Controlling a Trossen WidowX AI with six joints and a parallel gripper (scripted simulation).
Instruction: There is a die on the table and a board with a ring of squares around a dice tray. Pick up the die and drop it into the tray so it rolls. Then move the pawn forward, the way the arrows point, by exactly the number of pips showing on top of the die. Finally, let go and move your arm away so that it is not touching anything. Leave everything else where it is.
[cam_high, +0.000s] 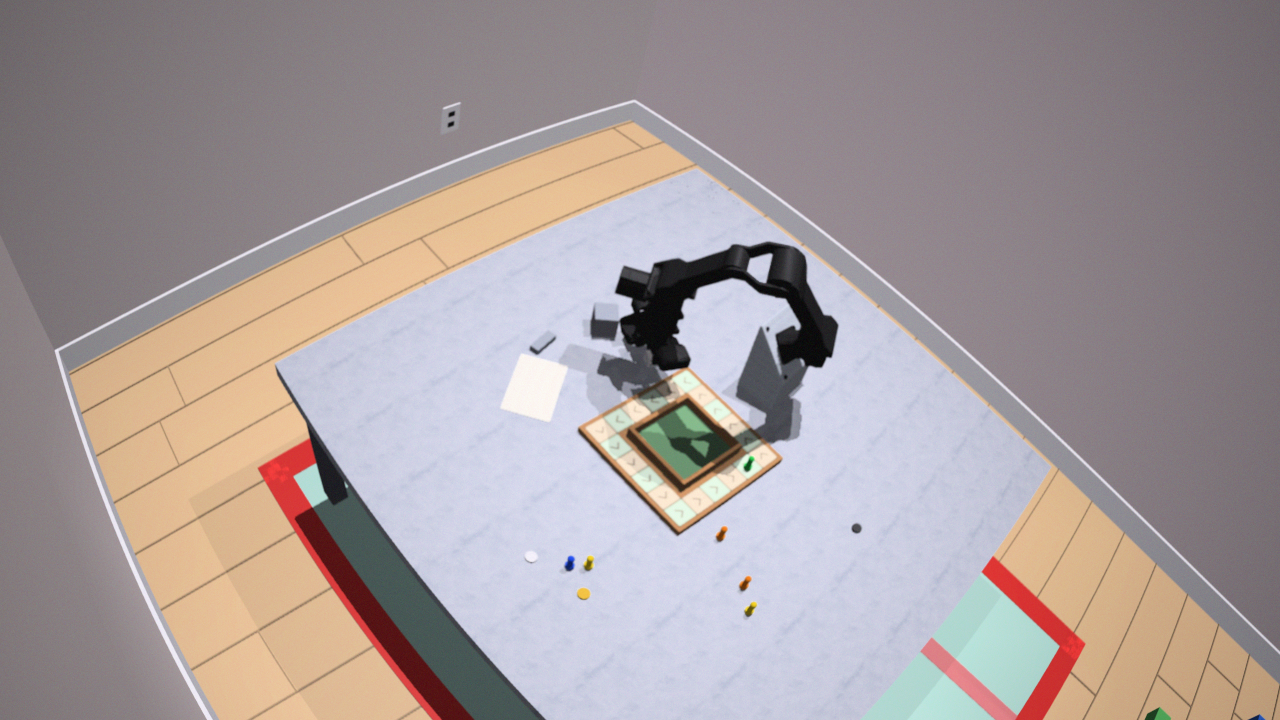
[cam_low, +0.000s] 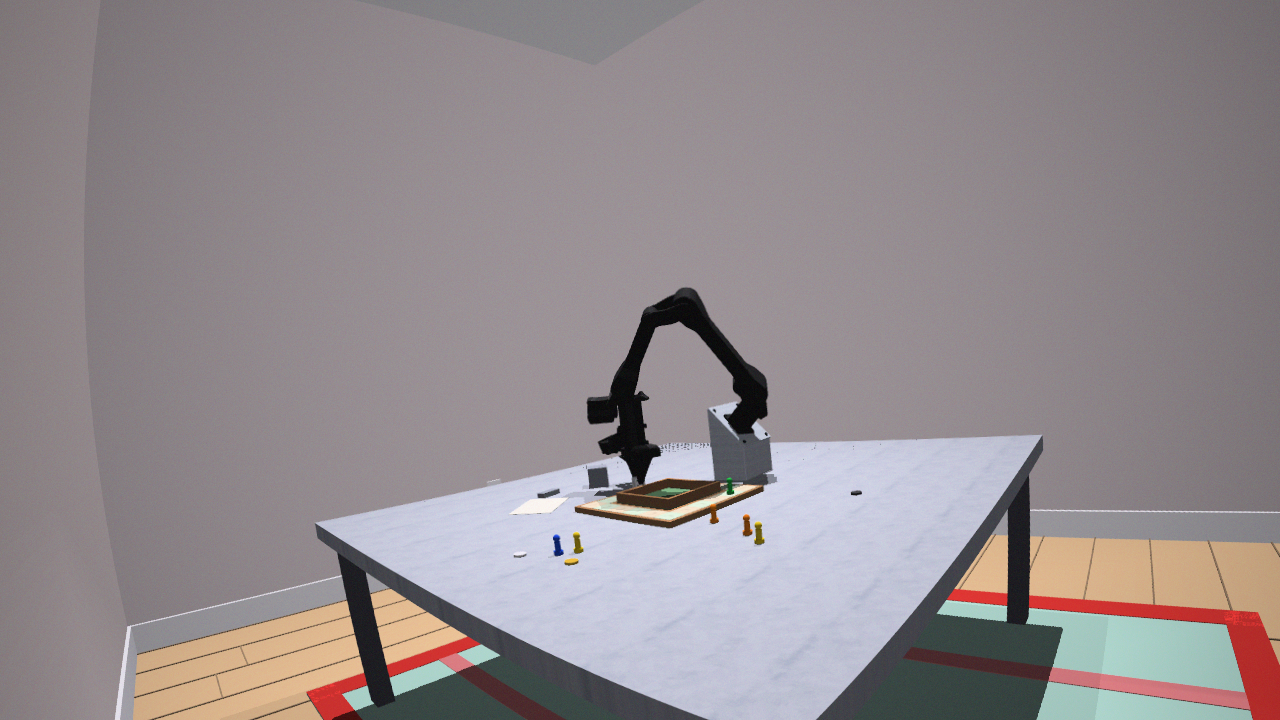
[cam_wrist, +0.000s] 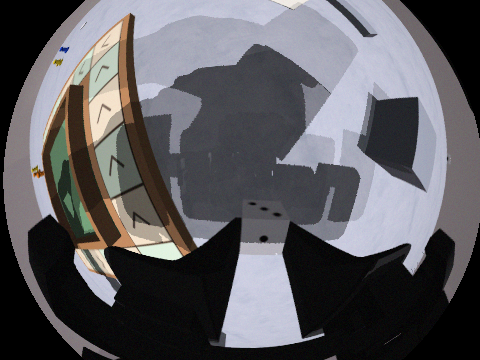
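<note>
Now: gripper tip 31 cm to the right of the green pawn, 3 cm short of it and 2 cm below it. Round my gripper tip: small grey bar (16 cm to the right, 16 cm ahead); then green dice tray (20 cm to the left, 10 cm ahead); then grey die (right at my gripper tip).
</note>
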